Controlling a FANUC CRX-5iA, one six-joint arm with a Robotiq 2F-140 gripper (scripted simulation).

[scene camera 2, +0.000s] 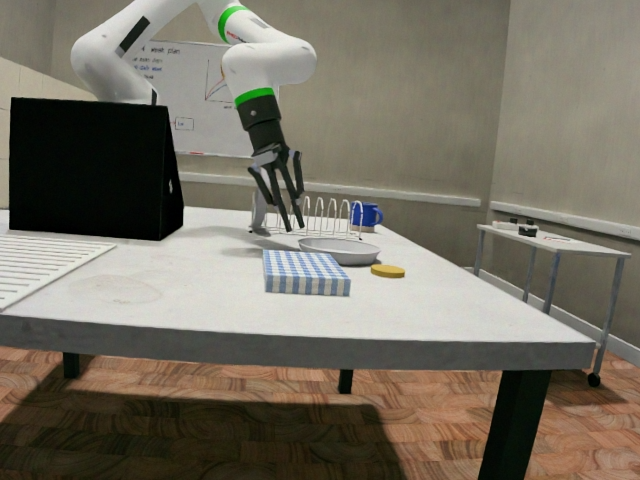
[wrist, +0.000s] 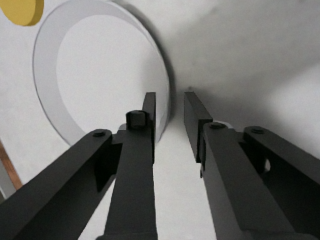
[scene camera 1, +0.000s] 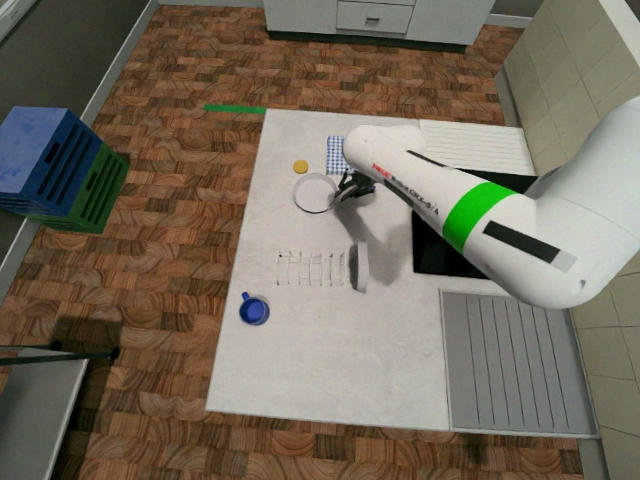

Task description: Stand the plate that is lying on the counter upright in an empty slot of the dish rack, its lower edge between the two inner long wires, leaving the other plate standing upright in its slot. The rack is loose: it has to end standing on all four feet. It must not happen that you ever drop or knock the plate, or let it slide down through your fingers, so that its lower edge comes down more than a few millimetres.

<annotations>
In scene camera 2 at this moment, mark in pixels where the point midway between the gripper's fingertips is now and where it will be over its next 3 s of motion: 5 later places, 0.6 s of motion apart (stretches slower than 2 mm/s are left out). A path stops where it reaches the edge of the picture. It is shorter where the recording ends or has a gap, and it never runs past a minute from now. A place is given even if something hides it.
The gripper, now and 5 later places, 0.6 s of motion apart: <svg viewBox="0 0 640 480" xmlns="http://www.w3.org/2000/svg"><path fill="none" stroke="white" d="M296 229L296 231L297 234L299 238L300 242L301 245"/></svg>
</annotations>
